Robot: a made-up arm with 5 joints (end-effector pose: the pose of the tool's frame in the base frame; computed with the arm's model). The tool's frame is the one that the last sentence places. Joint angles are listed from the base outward.
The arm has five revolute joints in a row. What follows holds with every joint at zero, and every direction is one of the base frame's.
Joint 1 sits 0.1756 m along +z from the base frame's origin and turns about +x.
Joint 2 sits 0.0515 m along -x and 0.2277 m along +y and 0.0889 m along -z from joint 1 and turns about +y.
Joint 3 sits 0.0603 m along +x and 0.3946 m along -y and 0.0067 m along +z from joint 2 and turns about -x.
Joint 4 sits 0.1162 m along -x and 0.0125 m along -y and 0.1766 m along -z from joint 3 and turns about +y.
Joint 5 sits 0.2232 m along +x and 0.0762 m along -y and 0.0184 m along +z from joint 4 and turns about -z.
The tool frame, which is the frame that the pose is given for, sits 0.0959 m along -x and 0.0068 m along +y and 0.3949 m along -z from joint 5; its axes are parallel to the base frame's.
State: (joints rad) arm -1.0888 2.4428 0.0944 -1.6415 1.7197
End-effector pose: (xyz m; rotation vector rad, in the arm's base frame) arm -0.2191 -0.3895 0.1445 -1.4400 -0.2926 -1.8074
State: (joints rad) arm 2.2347 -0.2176 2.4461 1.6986 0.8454
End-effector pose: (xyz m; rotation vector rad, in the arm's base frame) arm -0.5428 0.1752 -0.1246 -0.8129 1.7438 -0.8825
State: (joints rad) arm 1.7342 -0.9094 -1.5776 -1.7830 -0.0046
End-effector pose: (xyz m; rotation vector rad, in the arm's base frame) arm 0.1836 -0.0570 -0.0299 -1.3620 0.5520 1.8298
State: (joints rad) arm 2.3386 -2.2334 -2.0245 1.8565 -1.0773
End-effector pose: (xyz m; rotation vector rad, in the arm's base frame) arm 0.2687 0.2263 0.5596 -0.2423 -2.0404 1.1814
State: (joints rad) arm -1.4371 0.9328 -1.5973 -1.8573 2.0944
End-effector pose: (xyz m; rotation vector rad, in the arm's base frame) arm 0.0776 -0.3215 0.4978 -1.3975 1.9515 2.0077
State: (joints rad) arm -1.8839 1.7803 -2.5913 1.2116 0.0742
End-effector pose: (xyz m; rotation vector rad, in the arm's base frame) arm 0.3499 0.1503 -0.0004 1.1579 -0.0863 -0.8887
